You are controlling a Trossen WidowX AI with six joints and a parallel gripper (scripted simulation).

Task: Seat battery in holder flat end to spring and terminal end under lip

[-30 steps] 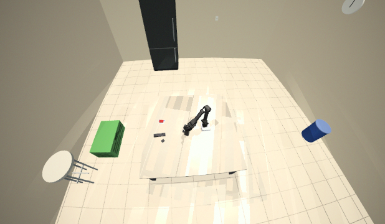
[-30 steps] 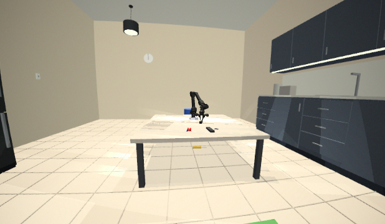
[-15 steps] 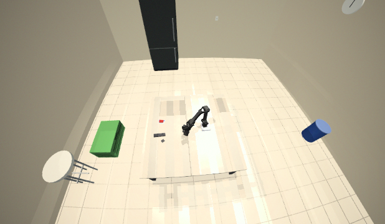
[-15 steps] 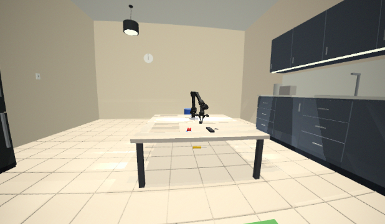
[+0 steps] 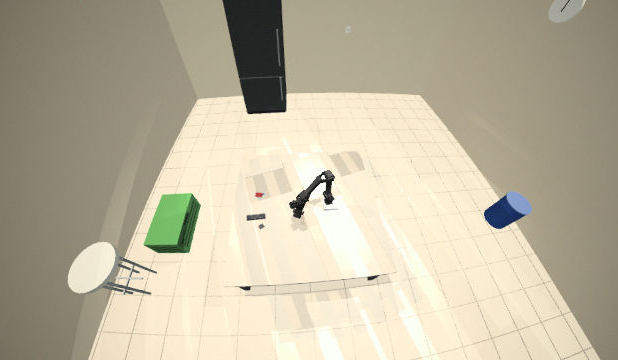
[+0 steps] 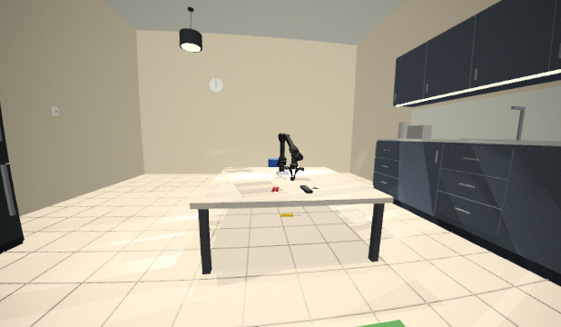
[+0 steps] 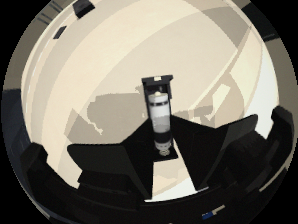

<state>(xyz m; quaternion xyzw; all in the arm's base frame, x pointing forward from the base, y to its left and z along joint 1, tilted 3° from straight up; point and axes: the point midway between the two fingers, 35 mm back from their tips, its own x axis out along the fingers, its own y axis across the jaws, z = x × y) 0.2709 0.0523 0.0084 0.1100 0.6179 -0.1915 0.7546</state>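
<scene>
Right now my gripper tip is right at the battery. The rest, counted from my gripper tip: black bar (36 cm ahead).
</scene>
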